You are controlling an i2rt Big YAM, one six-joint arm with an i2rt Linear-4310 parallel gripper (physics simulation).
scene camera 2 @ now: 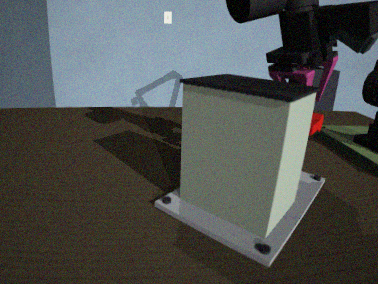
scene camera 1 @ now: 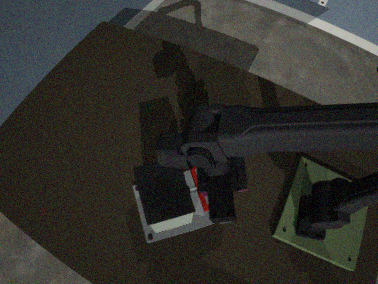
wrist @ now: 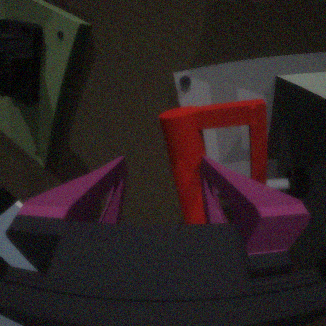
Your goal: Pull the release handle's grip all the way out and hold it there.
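Observation:
A pale box with a black top (scene camera 1: 162, 197) (scene camera 2: 230, 150) (wrist: 302, 140) stands on a grey base plate (scene camera 1: 142, 215) (scene camera 2: 215, 225) (wrist: 225, 75). The release handle is a red rectangular loop (scene camera 1: 204, 201) (scene camera 2: 316, 123) (wrist: 184, 150) beside the box. A short light rod (wrist: 277, 183) shows between loop and box. My gripper (scene camera 1: 222, 192) (scene camera 2: 313, 95) (wrist: 162, 163) is partly open and empty, with magenta fingers above the handle. In the wrist view the grip bar appears between the fingertips, close to the right one. The lower end of the loop is hidden by the gripper body.
A green tray-like base (scene camera 1: 295, 200) (scene camera 2: 345, 131) (wrist: 57, 55) with a black mount on it lies on the side of the handle away from the box. The arm reaches in from the right in scene camera 1. The tall box stands close beside the gripper.

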